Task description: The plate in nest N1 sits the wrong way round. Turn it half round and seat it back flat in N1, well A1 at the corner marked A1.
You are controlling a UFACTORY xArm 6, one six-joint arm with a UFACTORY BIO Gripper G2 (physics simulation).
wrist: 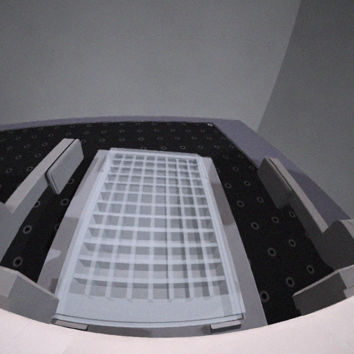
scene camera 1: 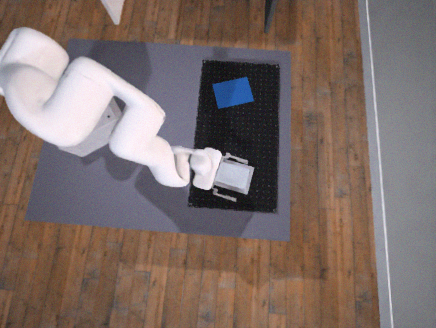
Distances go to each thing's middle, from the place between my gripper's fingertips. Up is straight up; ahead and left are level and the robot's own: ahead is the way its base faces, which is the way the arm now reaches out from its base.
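Positions counted from my hand: blue rectangle (scene camera 1: 234, 92), 40 cm to the left, 12 cm behind, 3 cm below; well plate (wrist: 149, 250), 4 cm behind, 2 cm to the left, 2 cm below. Going by their middles, the well plate is the nearest to my hand of the things named here.
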